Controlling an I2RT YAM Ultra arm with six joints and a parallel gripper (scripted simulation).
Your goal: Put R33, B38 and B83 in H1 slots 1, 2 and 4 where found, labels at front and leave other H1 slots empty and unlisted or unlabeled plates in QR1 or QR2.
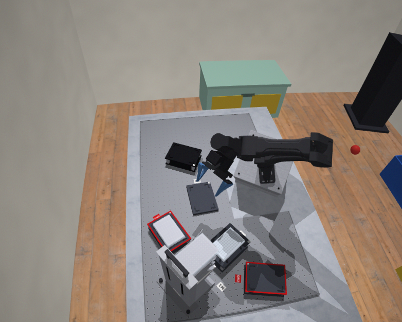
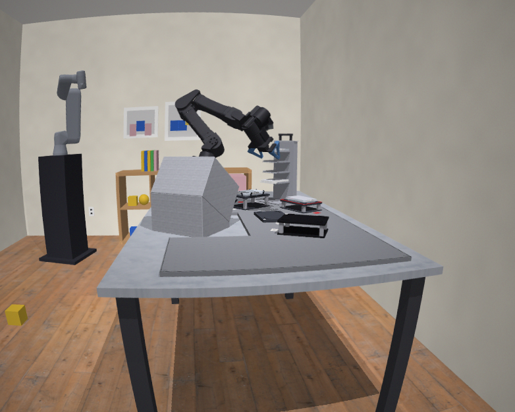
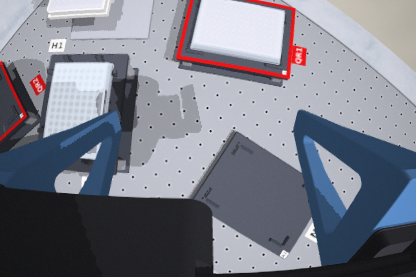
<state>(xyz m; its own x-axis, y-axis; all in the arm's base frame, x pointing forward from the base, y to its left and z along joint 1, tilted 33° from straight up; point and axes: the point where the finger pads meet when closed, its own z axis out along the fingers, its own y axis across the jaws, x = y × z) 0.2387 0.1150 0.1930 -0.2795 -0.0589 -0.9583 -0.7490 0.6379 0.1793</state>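
The regrip nest RG is 19 cm below my hand, 15 cm to the left of it and 10 cm behind it. The rest, counted from my hand: quarantine nest QR1: 21 cm below, 15 cm ahead, 10 cm to the left; then flat dark nest N6: 24 cm below, 10 cm to the right, 2 cm ahead; then RG label: 25 cm below, 17 cm behind, 7 cm to the left.
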